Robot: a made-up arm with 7 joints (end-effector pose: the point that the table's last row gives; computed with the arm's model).
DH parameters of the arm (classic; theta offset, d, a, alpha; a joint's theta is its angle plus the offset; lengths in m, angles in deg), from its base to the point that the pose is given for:
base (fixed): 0 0.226 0.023 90
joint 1: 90 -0.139 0.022 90
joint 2: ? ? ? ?
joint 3: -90 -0.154 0.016 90
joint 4: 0 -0.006 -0.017 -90
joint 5: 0 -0.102 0.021 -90
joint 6: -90 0.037 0.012 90
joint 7: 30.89 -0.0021 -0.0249 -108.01
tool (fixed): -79.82 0.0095 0 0
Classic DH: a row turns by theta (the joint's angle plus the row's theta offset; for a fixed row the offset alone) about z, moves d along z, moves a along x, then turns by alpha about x.
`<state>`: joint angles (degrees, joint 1 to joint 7).
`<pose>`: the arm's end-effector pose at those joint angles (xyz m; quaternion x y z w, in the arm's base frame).
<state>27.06 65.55 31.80 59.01 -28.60 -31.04 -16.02</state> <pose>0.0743 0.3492 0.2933 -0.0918 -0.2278 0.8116 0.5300</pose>
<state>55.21 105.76 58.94 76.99 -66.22 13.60 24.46</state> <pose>-0.0957 0.2678 0.3732 0.2349 0.2778 -0.9264 0.0972</pose>
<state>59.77 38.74 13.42 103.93 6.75 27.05 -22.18</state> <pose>0.0899 0.2905 0.2980 -0.5563 -0.0006 0.5720 0.6028</pose>
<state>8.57 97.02 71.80 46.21 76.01 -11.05 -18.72</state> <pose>-0.0378 0.3956 0.3599 -0.7923 -0.1173 0.3297 0.4997</pose>
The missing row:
joint 2: -90 -0.019 0.012 -90
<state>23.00 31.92 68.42 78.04 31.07 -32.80 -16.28</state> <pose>0.0212 0.3624 0.1623 -0.7799 -0.1958 0.4678 0.3668</pose>
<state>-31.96 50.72 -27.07 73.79 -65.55 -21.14 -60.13</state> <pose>0.0542 0.2192 0.0895 0.3090 0.0309 0.4260 0.8498</pose>
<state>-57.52 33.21 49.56 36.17 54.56 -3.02 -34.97</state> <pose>-0.1242 0.3591 0.1660 0.3044 -0.2298 -0.8878 0.2577</pose>
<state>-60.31 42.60 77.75 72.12 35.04 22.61 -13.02</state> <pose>-0.0307 0.3853 0.2424 -0.2700 0.3309 0.9009 0.0766</pose>
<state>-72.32 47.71 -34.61 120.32 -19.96 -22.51 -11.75</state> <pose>0.0062 0.1808 0.1349 0.1738 0.6594 0.1619 0.7133</pose>
